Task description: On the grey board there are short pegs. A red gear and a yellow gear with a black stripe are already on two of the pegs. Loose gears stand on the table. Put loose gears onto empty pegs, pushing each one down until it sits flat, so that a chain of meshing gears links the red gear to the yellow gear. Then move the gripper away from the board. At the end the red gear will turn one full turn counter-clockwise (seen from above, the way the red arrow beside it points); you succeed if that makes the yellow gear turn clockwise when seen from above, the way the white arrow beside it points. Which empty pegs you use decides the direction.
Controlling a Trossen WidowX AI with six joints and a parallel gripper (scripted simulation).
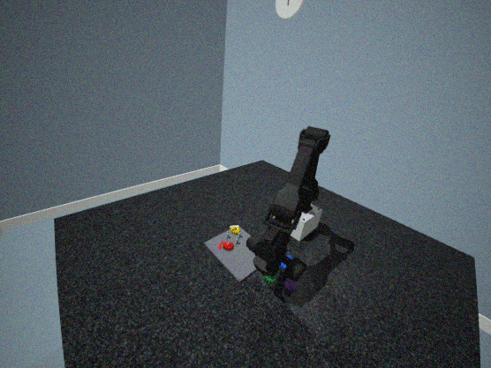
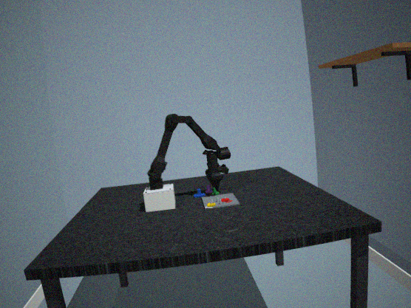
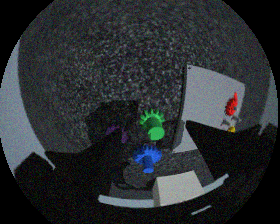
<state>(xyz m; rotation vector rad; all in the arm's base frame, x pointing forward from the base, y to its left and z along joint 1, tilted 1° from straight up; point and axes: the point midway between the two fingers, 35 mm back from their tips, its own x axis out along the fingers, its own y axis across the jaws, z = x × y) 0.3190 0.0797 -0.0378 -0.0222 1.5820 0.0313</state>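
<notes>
The green gear lies 10 mm below my gripper tip. Also, from my gripper tip: blue gear (90 mm behind, 10 mm to the left, 10 mm below); then red gear (190 mm to the right, 10 mm below, 10 mm ahead); then purple gear (60 mm to the left, 30 mm behind, 10 mm below).
</notes>
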